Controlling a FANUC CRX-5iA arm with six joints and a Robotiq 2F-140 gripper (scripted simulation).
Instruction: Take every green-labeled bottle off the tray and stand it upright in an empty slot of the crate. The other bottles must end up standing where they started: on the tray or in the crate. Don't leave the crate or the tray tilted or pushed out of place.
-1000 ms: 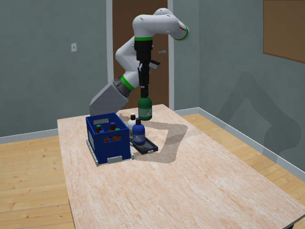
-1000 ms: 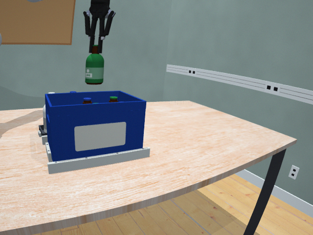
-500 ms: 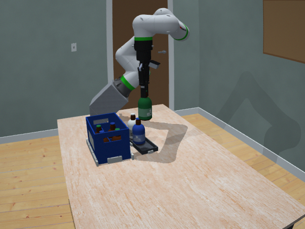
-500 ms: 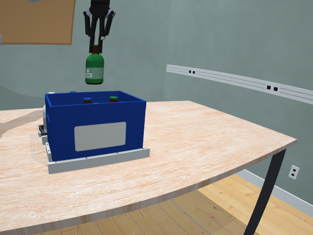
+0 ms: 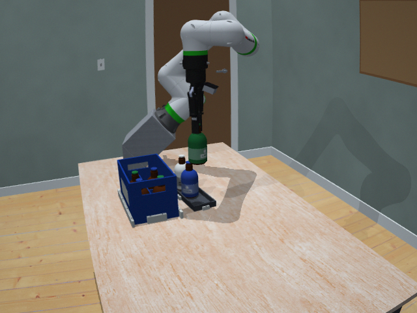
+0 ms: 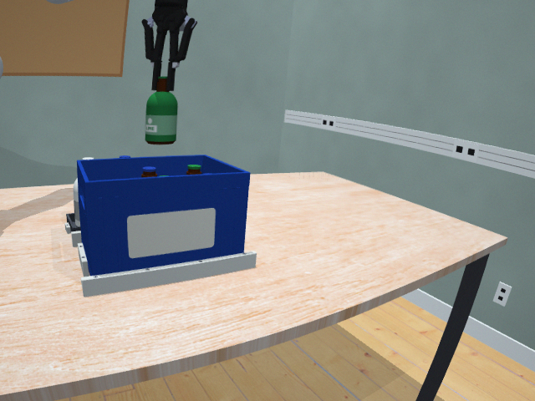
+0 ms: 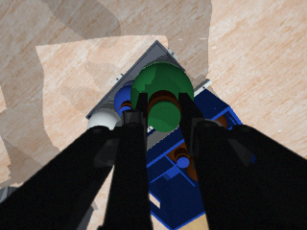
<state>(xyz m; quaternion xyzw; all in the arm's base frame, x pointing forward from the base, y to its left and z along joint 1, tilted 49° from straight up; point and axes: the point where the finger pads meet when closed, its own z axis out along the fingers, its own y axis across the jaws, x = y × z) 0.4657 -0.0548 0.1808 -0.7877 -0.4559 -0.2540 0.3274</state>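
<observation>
My gripper is now 80 mm above the green-labeled bottle. Round my hand: white-labeled bottle: 260 mm below, 160 mm behind, 50 mm to the right; then blue-labeled bottle: 260 mm below, 80 mm behind, 30 mm to the right; then blue crate: 260 mm below, 210 mm to the right, 20 mm behind.
</observation>
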